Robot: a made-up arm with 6 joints. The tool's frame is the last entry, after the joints. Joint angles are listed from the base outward. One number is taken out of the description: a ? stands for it. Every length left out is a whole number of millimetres.
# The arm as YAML. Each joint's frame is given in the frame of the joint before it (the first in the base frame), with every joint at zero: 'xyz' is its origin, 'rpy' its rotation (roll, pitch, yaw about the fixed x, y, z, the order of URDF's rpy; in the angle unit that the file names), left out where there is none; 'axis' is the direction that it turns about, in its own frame. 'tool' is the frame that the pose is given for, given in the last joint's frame.
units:
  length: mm
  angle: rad
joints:
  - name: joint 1
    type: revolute
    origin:
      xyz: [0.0, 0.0, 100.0]
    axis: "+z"
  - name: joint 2
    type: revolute
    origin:
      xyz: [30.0, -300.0, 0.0]
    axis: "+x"
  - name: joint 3
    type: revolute
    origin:
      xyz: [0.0, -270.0, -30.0]
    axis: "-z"
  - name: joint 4
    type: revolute
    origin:
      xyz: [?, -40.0, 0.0]
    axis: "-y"
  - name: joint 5
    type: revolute
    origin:
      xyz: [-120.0, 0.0, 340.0]
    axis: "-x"
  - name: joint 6
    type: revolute
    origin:
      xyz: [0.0, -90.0, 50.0]
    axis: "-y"
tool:
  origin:
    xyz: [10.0, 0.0, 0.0]
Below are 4 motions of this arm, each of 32 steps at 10 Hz.
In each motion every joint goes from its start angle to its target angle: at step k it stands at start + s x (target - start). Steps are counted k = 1, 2, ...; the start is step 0. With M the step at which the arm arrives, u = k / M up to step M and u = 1 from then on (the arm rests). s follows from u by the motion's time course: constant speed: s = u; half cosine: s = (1 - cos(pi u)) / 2; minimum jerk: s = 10 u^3 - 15 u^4 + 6 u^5.
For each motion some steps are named. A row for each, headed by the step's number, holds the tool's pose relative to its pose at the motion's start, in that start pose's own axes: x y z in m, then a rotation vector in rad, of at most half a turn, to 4 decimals.
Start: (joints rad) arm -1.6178 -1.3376 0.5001 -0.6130 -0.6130 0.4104
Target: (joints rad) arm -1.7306 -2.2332 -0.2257 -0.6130 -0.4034 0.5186
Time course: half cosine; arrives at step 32
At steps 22, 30, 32:
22: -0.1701 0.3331 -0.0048 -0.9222 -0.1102 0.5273
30: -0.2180 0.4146 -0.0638 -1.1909 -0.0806 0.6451
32: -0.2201 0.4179 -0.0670 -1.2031 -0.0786 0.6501

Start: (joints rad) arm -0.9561 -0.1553 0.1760 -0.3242 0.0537 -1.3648
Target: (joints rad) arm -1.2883 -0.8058 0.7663 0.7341 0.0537 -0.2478
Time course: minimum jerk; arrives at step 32
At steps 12, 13, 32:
12: -0.0264 0.1085 -0.1933 0.2334 -0.6022 -0.2307
13: -0.0250 0.1368 -0.2253 0.2634 -0.7177 -0.2922
32: 0.1843 0.5103 -0.4237 -0.0213 -2.0122 -1.3965

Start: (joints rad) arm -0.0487 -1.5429 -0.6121 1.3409 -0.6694 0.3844
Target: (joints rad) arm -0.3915 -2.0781 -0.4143 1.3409 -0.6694 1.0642
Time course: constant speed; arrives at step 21
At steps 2, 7, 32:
2: 0.0363 0.0233 -0.0040 -0.0299 -0.0095 -0.0087
7: 0.1271 0.0741 -0.0244 -0.0980 -0.0309 -0.0196
32: 0.3598 0.1601 -0.1490 -0.2175 -0.0792 0.0123

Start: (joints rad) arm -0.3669 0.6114 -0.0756 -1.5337 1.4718 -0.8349
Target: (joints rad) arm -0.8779 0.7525 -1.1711 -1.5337 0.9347 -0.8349
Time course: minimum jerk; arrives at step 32
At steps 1, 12, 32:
1: -0.0001 0.0001 0.0000 0.0000 -0.0001 -0.0001
12: -0.0528 0.0853 0.0148 0.0357 -0.0411 -0.0852
32: -0.1957 0.3601 0.1014 0.1429 -0.0750 -0.3425

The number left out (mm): -70.0
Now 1 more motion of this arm.
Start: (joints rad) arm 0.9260 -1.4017 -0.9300 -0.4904 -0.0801 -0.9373
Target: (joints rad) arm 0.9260 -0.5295 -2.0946 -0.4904 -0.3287 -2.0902
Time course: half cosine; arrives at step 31
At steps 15, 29, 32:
15: 0.1439 -0.0656 -0.0490 -0.5639 0.2195 0.2001
29: 0.2873 -0.0675 -0.0703 -1.1256 0.3273 -0.1721
32: 0.2899 -0.0669 -0.0706 -1.1329 0.3281 -0.1852

